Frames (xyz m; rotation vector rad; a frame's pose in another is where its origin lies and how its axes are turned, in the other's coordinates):
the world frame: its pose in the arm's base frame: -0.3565 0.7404 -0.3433 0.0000 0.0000 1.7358
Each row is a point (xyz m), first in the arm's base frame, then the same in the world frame.
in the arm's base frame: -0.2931 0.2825 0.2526
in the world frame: -0.4621 0.0127 0.5959
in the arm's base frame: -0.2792 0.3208 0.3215
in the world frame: -0.4266 -0.0073 0.6648
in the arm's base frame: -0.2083 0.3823 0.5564
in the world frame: -0.3776 -0.0874 0.8997
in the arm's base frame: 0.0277 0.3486 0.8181
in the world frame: -0.4496 -0.3146 1.1614
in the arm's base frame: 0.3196 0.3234 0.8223
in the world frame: -0.5224 -0.5984 1.1656
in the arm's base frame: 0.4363 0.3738 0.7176
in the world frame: -0.4918 -0.7218 1.0609
